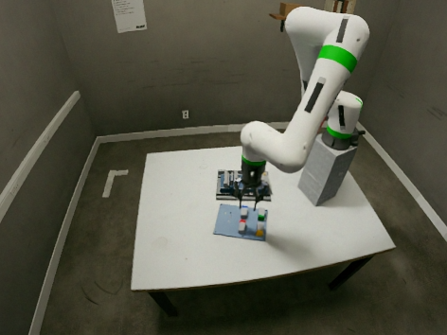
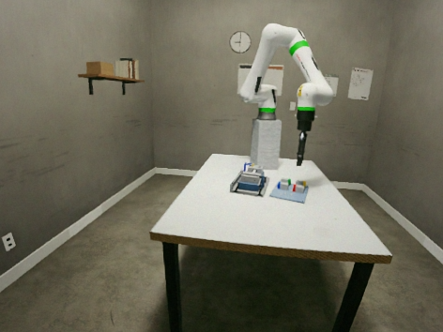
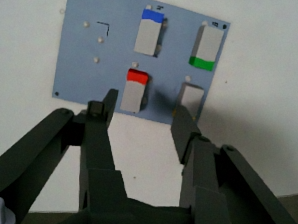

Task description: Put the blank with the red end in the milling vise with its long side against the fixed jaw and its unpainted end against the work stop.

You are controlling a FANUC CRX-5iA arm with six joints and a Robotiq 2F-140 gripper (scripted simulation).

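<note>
Now: the red-ended blank 17 cm below my hand, 2 cm ahead of it and 1 cm to the left of it. The rest, counted from my hand: yellow-ended blank 17 cm below, 7 cm behind, 4 cm to the left; then plate 19 cm below, 3 cm to the right, 1 cm ahead; then blue-ended blank 17 cm below, 7 cm to the right, 1 cm behind.
</note>
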